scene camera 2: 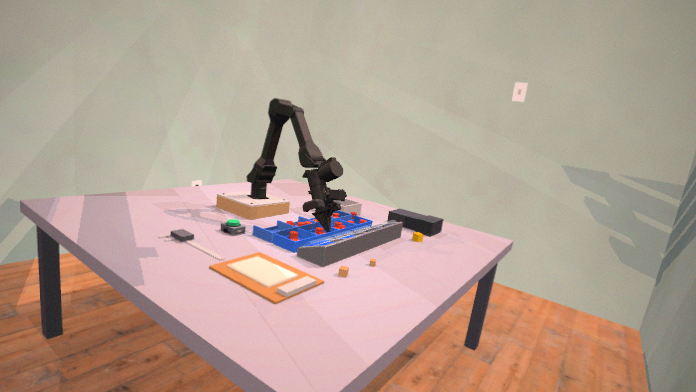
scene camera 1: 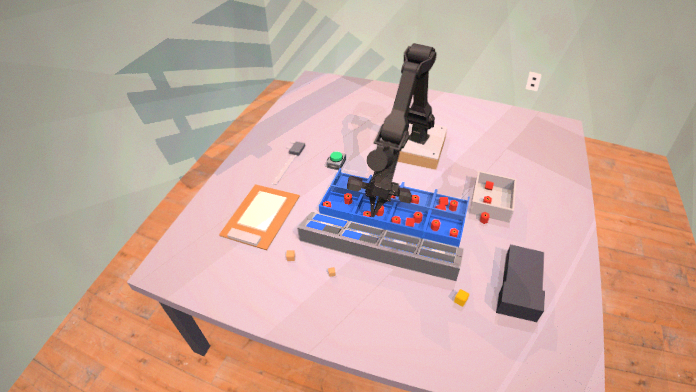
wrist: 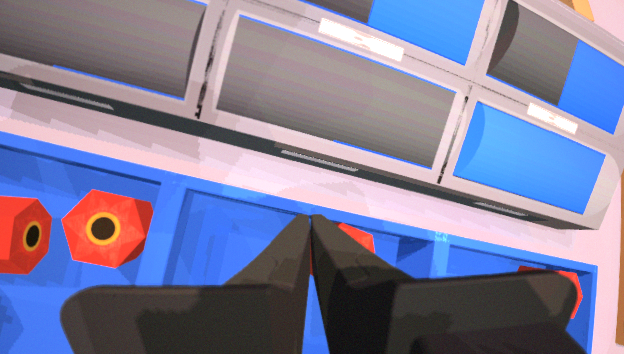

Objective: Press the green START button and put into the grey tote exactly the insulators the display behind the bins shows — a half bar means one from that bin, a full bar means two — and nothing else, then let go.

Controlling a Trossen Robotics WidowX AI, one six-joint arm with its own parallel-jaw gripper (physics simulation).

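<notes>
My gripper (scene camera 1: 373, 214) (scene camera 2: 328, 230) (wrist: 309, 225) is shut and empty, its tips low over the second front bin from the left in scene camera 1. A red insulator (wrist: 357, 237) is partly hidden behind a finger. The blue bins (scene camera 1: 440, 239) (scene camera 2: 285, 244) (wrist: 162, 215) hold several red insulators. The display (scene camera 1: 375, 253) (scene camera 2: 360, 247) (wrist: 340, 90) shows one full and one half bar at its left end in scene camera 1, and a half bar in the second column. The grey tote (scene camera 1: 492, 210) holds two red pieces; another insulator (scene camera 1: 484, 217) stands outside against it. The green START button (scene camera 1: 336, 156) (scene camera 2: 233, 223) is behind the bins.
An orange clipboard (scene camera 1: 277, 222) (scene camera 2: 240, 275) lies left of the display. Two small orange cubes (scene camera 1: 290, 255) (scene camera 1: 331, 272) and a yellow cube (scene camera 1: 461, 297) (scene camera 2: 417, 237) lie before it. A dark box (scene camera 1: 524, 277) (scene camera 2: 415, 222) stands at the right.
</notes>
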